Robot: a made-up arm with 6 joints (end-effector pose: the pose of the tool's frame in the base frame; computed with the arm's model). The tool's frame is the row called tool. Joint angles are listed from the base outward.
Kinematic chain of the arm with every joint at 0, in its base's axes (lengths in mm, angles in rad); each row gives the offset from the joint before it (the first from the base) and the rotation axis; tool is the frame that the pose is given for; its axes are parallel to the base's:
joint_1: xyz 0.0 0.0 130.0 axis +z
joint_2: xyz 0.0 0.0 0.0 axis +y
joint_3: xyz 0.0 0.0 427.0 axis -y
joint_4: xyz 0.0 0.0 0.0 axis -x
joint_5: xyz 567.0 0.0 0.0 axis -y
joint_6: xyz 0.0 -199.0 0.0 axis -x
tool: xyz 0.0 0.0 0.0
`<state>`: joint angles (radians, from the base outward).
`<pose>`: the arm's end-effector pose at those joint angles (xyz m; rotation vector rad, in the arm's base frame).
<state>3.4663 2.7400 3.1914 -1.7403 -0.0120 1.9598</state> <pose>-0.7121 -0.2751 -0.1922 -0.6901 0.2036 -2.7731</pose>
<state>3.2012 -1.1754 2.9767 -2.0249 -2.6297 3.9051</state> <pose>0.8506 -0.0367 -0.0908 -0.8778 -0.1591 -2.3966</pose>
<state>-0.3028 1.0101 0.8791 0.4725 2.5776 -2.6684</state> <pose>0.8402 -0.4481 0.3728 0.8305 -0.1050 2.4623</pose>
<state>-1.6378 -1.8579 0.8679 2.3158 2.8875 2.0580</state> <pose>0.2007 0.9760 0.1043 0.4323 -0.0375 -1.4640</pose>
